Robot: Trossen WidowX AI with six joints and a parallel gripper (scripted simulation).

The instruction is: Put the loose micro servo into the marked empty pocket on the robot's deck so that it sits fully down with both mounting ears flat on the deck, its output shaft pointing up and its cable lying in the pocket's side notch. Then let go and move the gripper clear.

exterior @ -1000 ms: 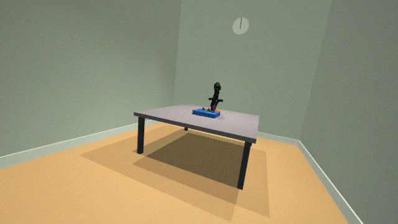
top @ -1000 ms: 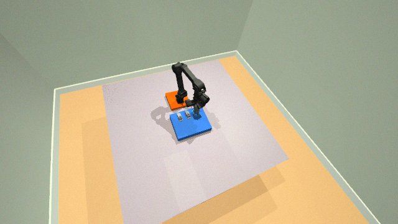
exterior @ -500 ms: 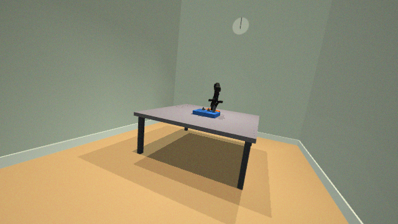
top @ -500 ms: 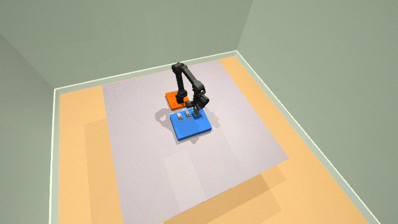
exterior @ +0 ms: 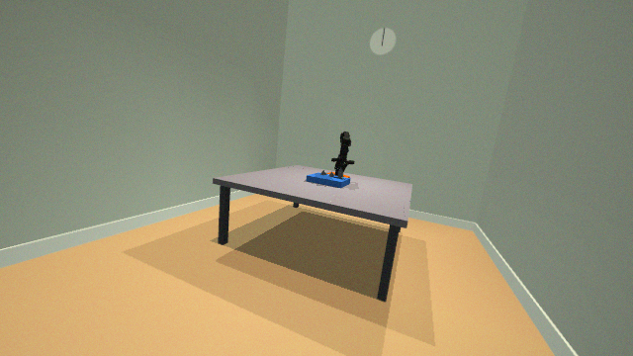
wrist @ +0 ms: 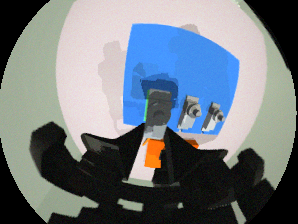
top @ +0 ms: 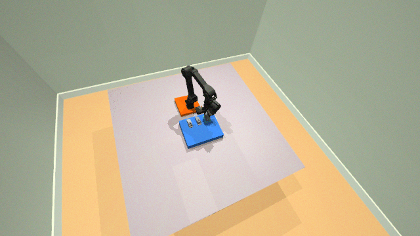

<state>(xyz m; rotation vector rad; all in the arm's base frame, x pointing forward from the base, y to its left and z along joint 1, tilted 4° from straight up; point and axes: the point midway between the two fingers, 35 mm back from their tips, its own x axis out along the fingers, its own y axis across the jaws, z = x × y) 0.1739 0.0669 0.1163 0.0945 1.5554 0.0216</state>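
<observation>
Right now the blue deck is 12 cm ahead of my gripper tip, 8 cm to the right of it and 8 cm below it.
</observation>
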